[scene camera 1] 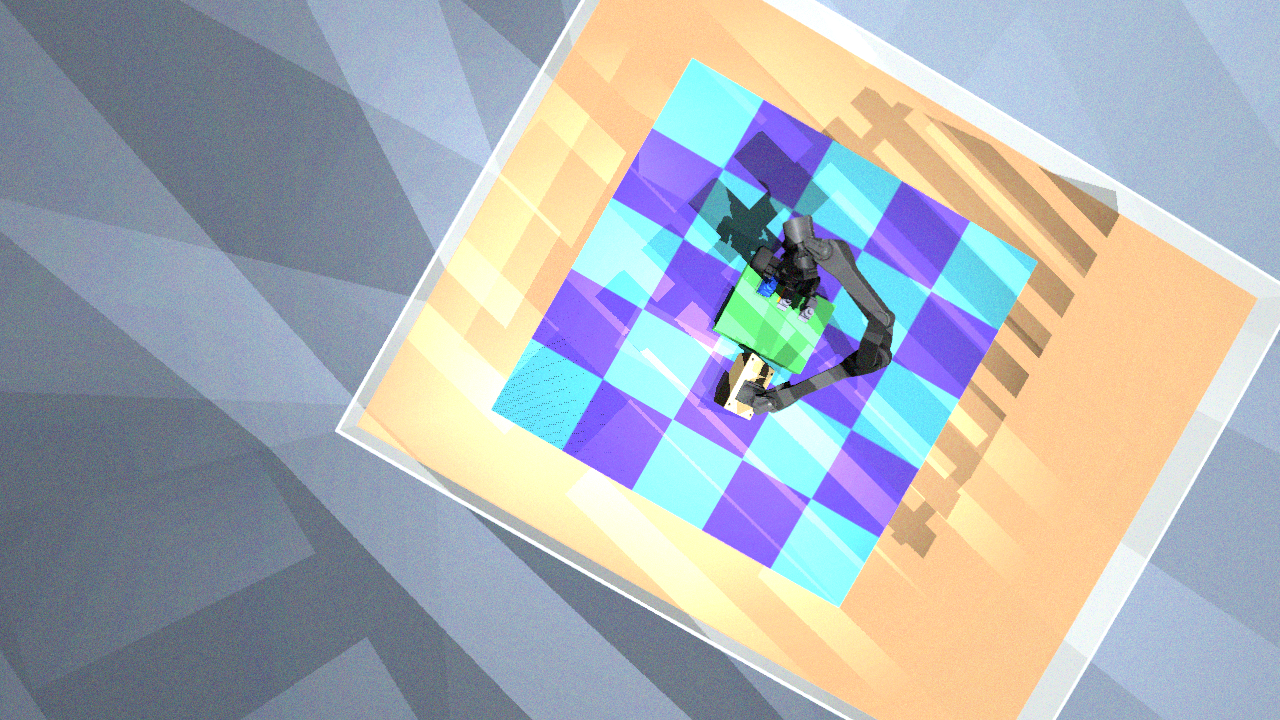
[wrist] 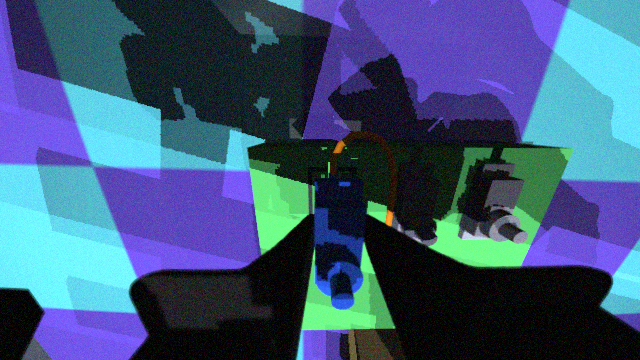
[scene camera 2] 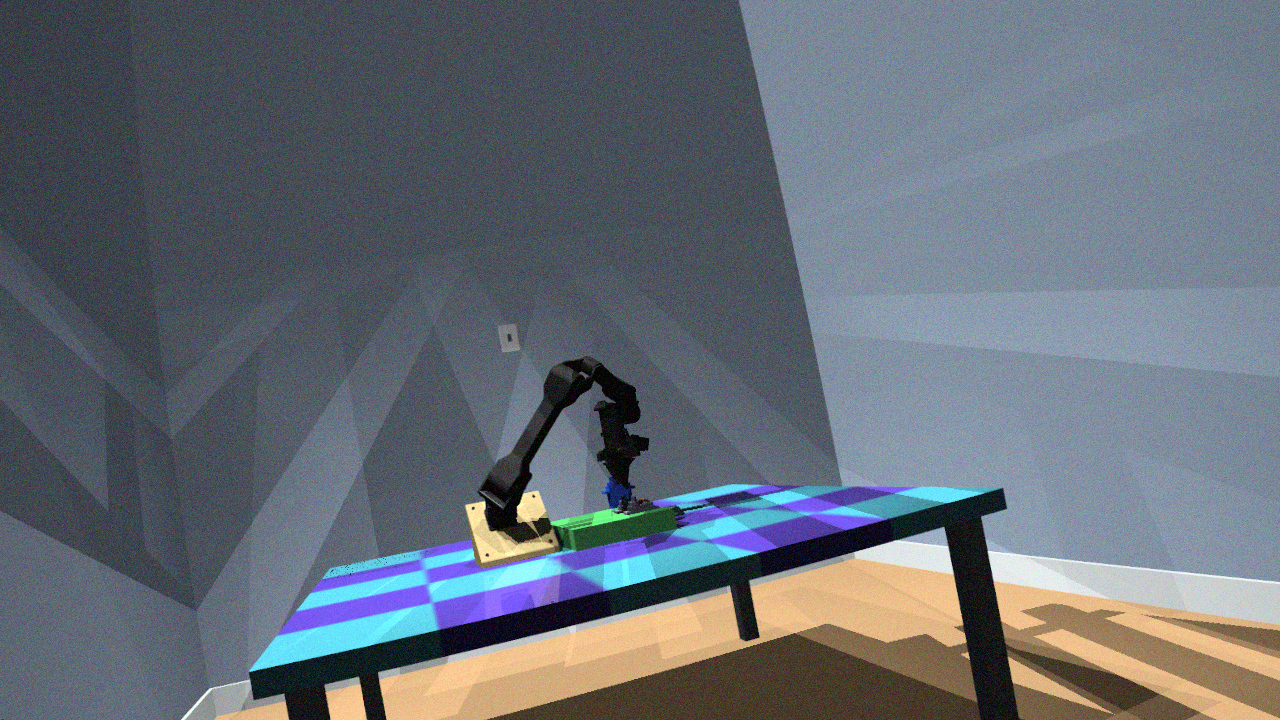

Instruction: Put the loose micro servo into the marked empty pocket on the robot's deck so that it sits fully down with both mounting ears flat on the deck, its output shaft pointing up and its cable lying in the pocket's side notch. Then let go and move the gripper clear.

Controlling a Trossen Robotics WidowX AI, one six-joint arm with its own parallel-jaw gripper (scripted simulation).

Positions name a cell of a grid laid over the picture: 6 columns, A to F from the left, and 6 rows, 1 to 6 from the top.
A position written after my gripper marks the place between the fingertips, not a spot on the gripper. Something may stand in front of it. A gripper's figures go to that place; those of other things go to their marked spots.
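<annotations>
Green robot deck (wrist: D6), 28 cm from the lens. Blue micro servo (wrist: D4) and green robot deck, marked spots 19 cm apart. My gripper (wrist: D4), 11 cm from the lens. Blue micro servo, 10 cm from the lens.
</annotations>
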